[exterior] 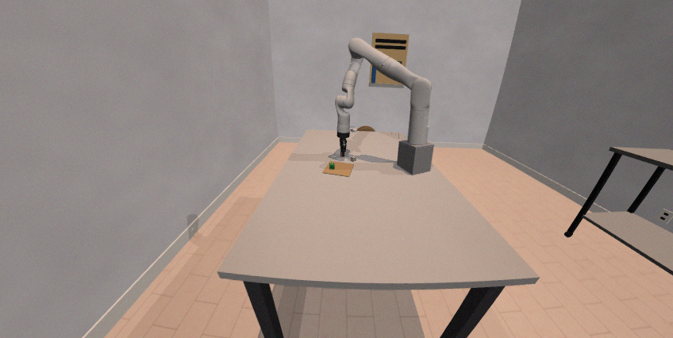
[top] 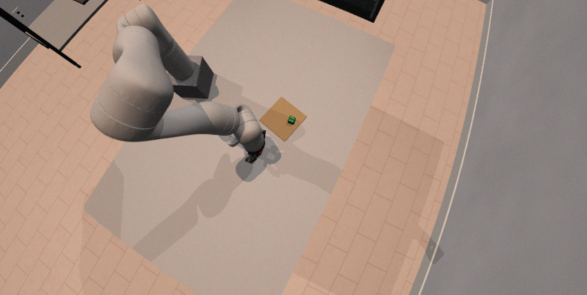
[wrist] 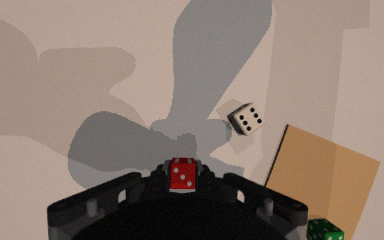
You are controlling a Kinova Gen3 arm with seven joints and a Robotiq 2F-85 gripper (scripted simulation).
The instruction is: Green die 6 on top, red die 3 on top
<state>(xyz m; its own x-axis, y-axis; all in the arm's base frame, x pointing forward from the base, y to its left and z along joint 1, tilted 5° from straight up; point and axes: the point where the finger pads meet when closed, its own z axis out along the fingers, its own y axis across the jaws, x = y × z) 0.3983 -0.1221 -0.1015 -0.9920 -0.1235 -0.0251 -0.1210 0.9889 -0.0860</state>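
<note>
Right now the tan mat is 20 mm ahead of my hand, 170 mm to the left of it and 20 mm below it. The rest, counted from my hand: white die (60 mm behind, 60 mm to the left, 10 mm below); then green die (50 mm ahead, 170 mm to the left); then red die (10 mm below).
</note>
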